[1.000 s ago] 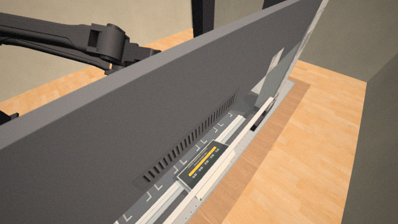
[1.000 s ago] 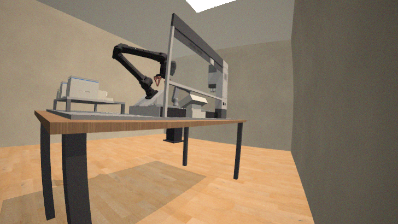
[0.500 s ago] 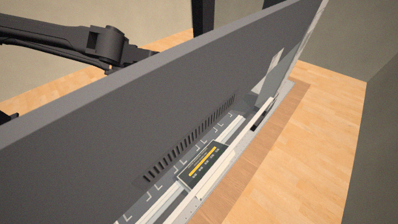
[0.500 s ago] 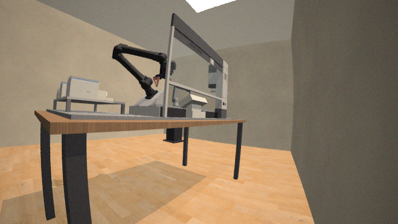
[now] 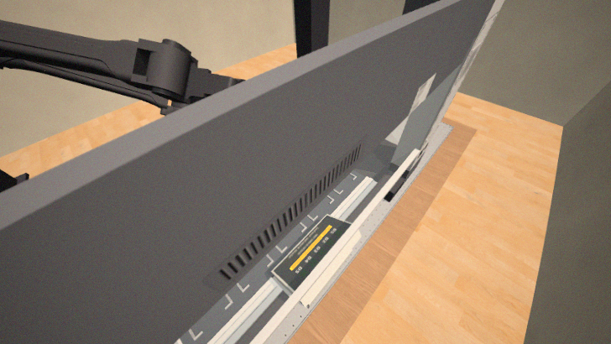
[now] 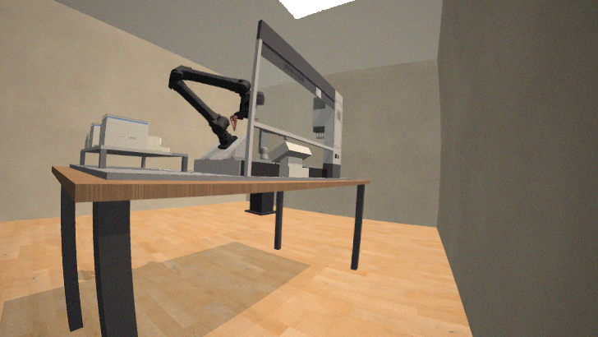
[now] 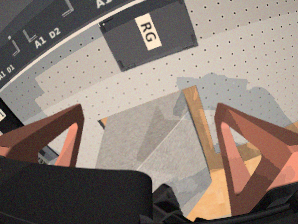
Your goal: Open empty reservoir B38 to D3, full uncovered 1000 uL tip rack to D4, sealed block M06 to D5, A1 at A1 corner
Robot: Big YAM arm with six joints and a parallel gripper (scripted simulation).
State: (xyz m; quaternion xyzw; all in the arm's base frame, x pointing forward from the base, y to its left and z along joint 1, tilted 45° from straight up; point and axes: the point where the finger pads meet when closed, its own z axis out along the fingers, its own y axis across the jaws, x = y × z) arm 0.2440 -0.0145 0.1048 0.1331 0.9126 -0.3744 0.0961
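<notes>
My gripper is now 450 mm to the left of the cream one-well reservoir, 160 mm above it and 20 mm past it. The rest, counted from my hand: regrip nest rg: 220 mm below, 10 mm ahead; green key: 360 mm to the left, 170 mm behind, 150 mm below; rg label: 220 mm below, 10 mm ahead.
</notes>
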